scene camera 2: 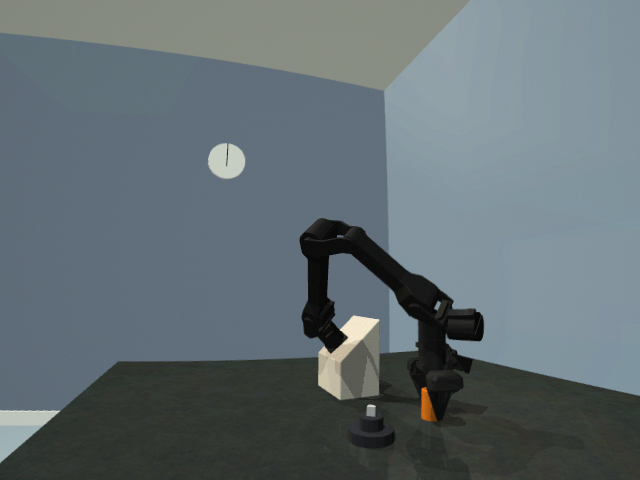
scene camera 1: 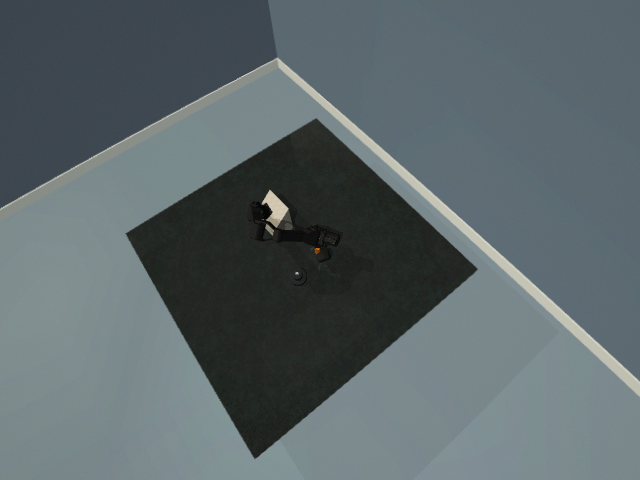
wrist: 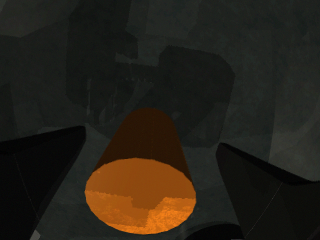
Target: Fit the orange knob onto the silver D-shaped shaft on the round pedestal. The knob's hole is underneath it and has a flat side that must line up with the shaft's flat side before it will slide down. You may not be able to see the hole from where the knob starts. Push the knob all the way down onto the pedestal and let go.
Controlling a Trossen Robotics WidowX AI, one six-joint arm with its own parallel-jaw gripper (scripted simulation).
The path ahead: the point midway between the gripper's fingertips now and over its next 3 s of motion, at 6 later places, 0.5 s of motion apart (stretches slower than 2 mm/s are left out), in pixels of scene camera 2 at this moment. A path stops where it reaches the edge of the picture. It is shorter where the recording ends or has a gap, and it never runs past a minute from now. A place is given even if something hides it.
My gripper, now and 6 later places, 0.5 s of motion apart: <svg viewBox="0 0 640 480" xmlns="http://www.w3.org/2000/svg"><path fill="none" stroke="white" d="M432 412L431 411L433 395L434 373L433 352L429 353L418 362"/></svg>
